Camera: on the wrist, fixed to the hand. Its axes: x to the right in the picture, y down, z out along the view.
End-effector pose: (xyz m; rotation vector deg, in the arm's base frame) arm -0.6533 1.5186 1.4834 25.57 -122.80 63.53
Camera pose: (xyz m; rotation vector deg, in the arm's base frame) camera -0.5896 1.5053 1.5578 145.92 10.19 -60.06
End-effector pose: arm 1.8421 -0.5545 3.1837 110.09 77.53 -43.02
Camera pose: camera 1.7646 -0.4935 3.1904 95.37 -103.93 86.20
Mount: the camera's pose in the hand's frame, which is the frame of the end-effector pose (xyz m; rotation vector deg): 0.0065 -0.0874 -0.0458 -1.22 -48.69 -172.28
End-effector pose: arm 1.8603 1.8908 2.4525 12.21 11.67 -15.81
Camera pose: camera 1.8333 1.8178 2.3915 23.84 27.65 165.07
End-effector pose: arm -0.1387 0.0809 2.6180 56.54 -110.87 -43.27
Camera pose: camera -0.0704 0.0241 2.5746 -91.53 -36.35 70.59
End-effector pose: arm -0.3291 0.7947 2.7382 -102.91 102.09 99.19
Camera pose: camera -0.2397 0.7867 2.6967 -52.46 -73.16 16.79
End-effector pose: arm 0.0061 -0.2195 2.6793 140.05 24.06 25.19
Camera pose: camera -0.0233 -0.1268 2.6613 -16.20 128.24 -86.50
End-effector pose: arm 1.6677 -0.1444 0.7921 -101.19 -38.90 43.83
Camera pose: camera 1.6996 -0.1410 0.8856 55.17 -135.04 -47.60
